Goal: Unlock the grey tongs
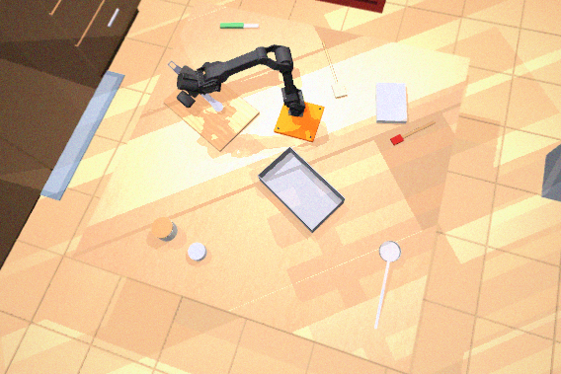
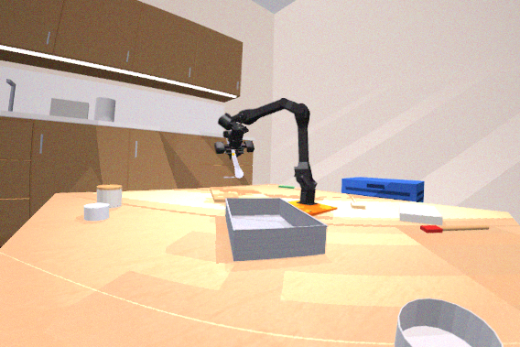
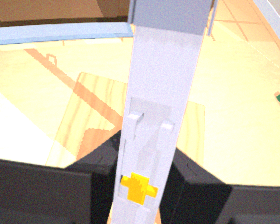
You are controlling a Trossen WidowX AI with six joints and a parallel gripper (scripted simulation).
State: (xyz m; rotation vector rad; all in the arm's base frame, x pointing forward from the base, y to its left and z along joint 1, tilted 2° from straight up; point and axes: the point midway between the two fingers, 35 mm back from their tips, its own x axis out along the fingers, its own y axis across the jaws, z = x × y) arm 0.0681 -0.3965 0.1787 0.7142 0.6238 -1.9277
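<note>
Now: gripper tip 3 cm to the right of the yellow lock piece, 2 cm below it and 2 cm short of it. Also, from my gripper tip: lidded jar: 56 cm ahead, 14 cm below, 2 cm to the left; then roasting tin: 50 cm to the left, 30 cm ahead, 15 cm below; then wooden board: 17 cm below, 4 cm to the left.
</note>
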